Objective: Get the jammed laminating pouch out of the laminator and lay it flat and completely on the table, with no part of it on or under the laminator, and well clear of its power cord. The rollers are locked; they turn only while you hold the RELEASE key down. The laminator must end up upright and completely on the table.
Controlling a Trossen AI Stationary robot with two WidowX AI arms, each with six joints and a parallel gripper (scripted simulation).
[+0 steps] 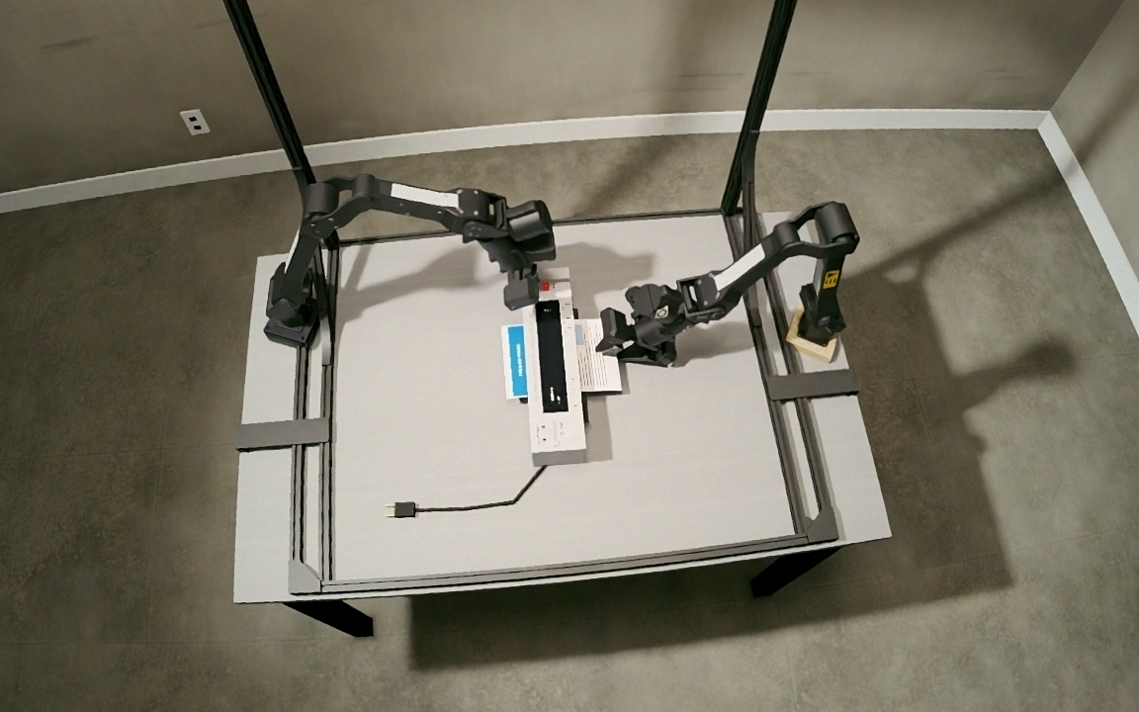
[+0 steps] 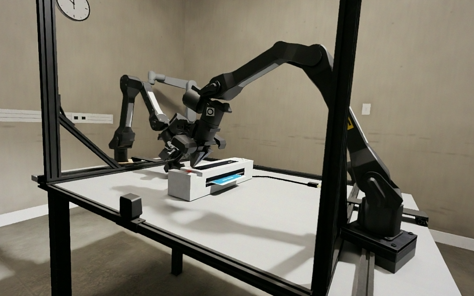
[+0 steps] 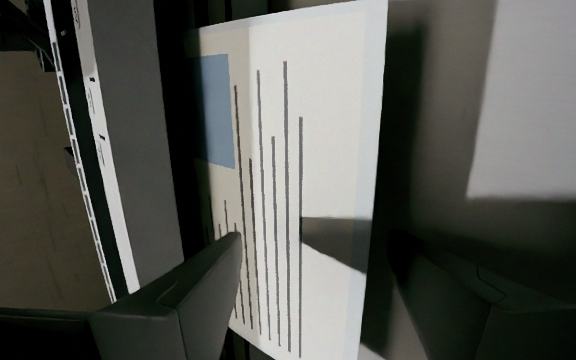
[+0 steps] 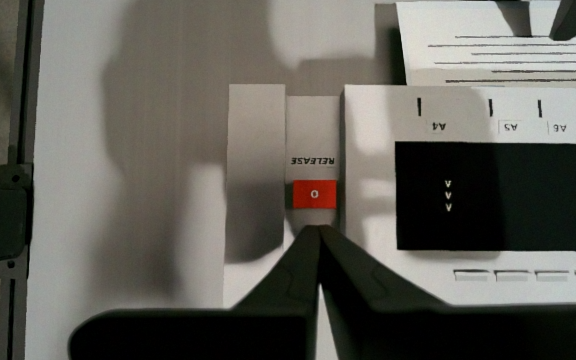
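My right hand is 3 cm to the right of the red release key and 5 cm above it. Round my right hand: plug (43 cm ahead, 23 cm to the right, 12 cm below).
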